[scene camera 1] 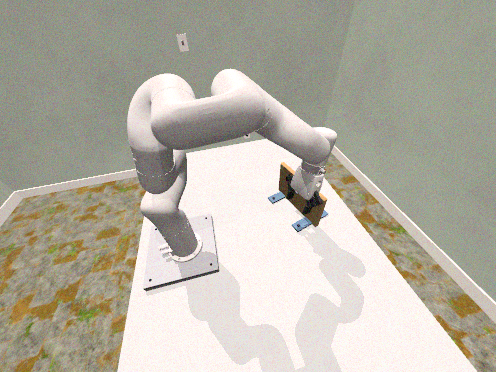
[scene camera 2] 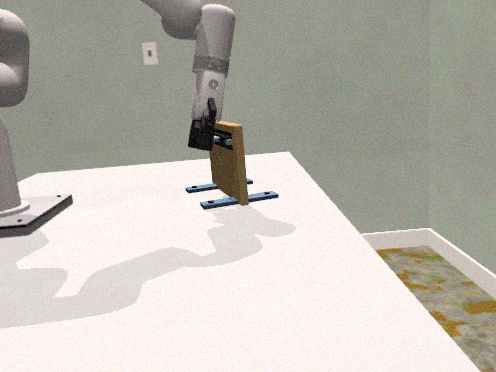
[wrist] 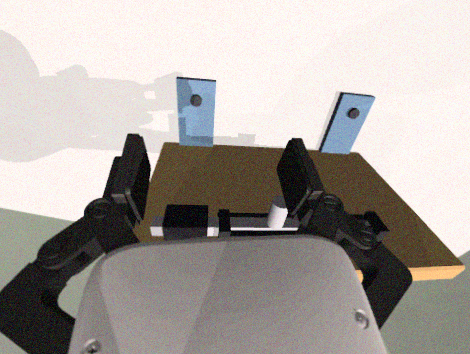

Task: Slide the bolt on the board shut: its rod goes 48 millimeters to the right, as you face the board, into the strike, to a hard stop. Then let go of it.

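Frame: origin at the arm's base, x down, y back, z left, level; metres.
Where they show: gripper, fingertip midpoint: [scene camera 1: 297,205] [scene camera 2: 199,149] [wrist: 217,151]; arm's base, link origin: [scene camera 1: 186,246].
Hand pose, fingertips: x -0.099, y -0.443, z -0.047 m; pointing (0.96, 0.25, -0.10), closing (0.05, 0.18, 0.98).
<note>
Each offset is from my fingertips to the centre of the thing. "spot": to the spot under its first point. Level surfaces: height alone.
The board {dx +0.039, dy -0.061, dz +0.081 m} [scene camera 1: 320,213] [scene camera 2: 227,167] [wrist: 240,170] stands upright on blue feet. In the wrist view, the bolt's pale knob {dx -0.012, dy -0.033, dz +0.052 m} [wrist: 277,214] stands up from a dark slotted guide at the board's upper part. A black block {spot: dx -0.016, dy -0.049, dz -0.011 m} [wrist: 186,220] lies left of the guide; pale rod {dx -0.012, dy -0.053, dz +0.032 m} [wrist: 213,228] shows on both its sides. A black bracket {spot: dx -0.016, dy -0.027, dz +0.135 m} [wrist: 377,225] lies at the right, partly hidden. Which part is the strike, I cannot tell. My gripper [scene camera 1: 301,202] [scene camera 2: 201,142] [wrist: 217,151] is open, holding nothing. The knob is close to its right finger in the wrist view; contact is unclear.
The blue feet {spot: dx +0.116, dy -0.034, dz -0.021 m} [scene camera 1: 303,224] [scene camera 2: 217,203] [wrist: 196,120] reach out under the board on the white table {dx +0.124 m} [scene camera 1: 260,300] [scene camera 2: 250,300]. The arm's grey base plate [scene camera 1: 165,275] [scene camera 2: 47,210] is bolted down on the table, apart from the board.
</note>
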